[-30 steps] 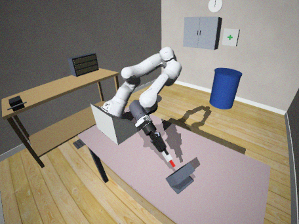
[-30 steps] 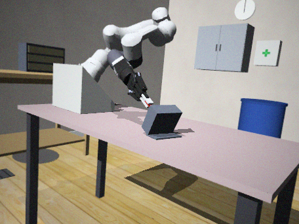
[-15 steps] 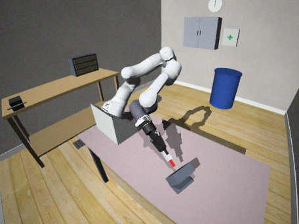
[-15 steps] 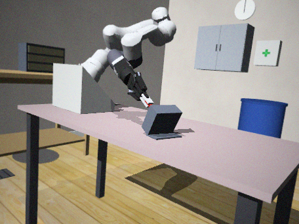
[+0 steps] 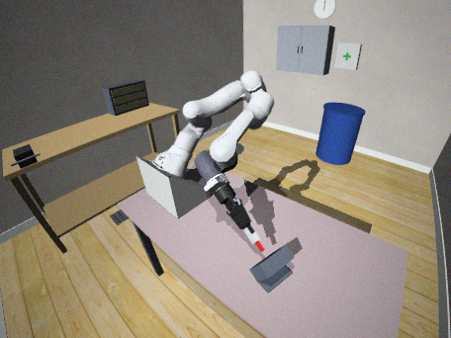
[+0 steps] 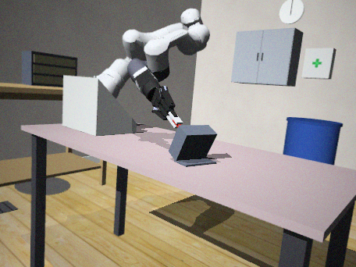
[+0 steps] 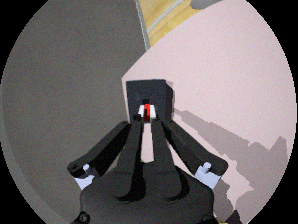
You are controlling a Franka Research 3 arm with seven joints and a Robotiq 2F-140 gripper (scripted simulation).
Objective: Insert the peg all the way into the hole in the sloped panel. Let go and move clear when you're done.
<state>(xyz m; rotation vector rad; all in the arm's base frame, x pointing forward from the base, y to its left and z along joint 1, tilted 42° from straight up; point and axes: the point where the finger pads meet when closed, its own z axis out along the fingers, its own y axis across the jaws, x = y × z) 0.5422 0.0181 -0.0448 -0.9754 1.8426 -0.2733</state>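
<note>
Now: hand 3 cm short of the red peg and 2 cm above it.
</note>
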